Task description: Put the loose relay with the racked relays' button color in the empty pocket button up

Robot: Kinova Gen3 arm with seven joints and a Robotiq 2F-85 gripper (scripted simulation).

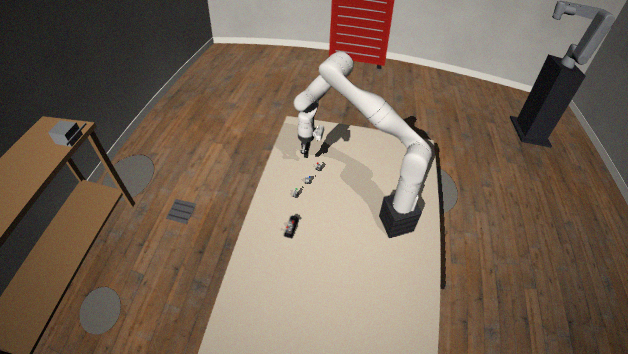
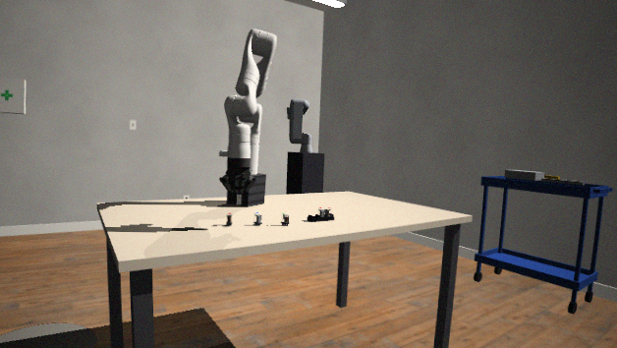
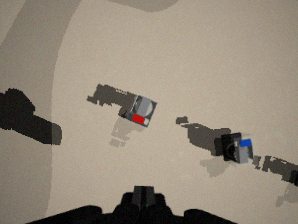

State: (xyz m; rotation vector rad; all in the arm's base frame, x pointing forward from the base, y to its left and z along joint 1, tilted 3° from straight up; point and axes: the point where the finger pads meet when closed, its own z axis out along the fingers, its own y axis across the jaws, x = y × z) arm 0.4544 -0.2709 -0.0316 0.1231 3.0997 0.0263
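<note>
Right now my hand is 20 mm past the relay, 90 mm to the right of it and 80 mm above it.
</note>
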